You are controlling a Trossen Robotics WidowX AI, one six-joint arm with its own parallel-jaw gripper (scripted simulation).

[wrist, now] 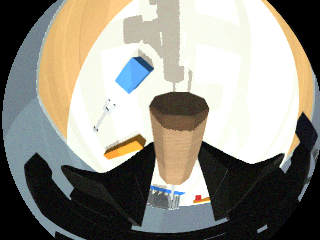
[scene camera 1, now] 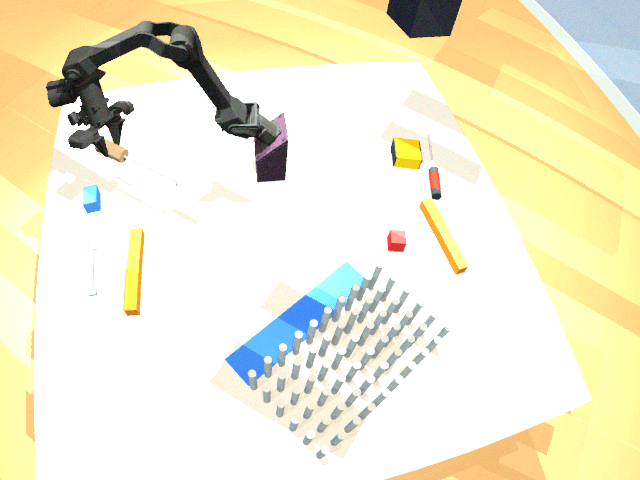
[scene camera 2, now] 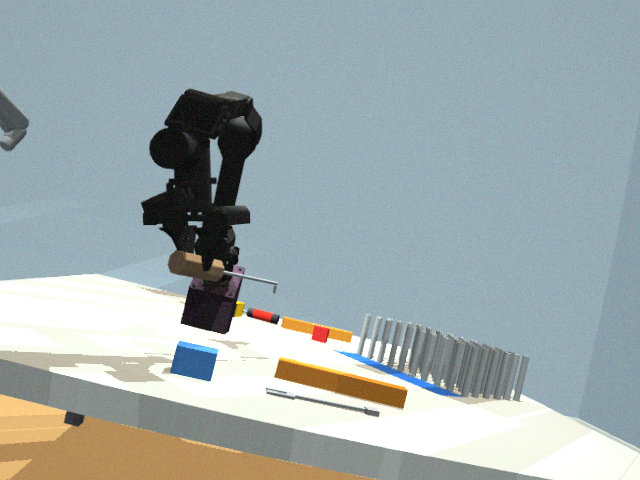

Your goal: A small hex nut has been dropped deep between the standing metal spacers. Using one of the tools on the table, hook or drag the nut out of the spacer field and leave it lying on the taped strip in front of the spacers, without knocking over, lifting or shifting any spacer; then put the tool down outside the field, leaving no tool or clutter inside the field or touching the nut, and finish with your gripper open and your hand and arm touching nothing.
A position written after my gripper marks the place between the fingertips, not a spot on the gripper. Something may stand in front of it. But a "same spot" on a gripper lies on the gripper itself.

my gripper: wrist; scene camera 1; scene camera 2 197, 270
same spot on my gripper: (scene camera 1: 115, 125) = (wrist: 219, 211)
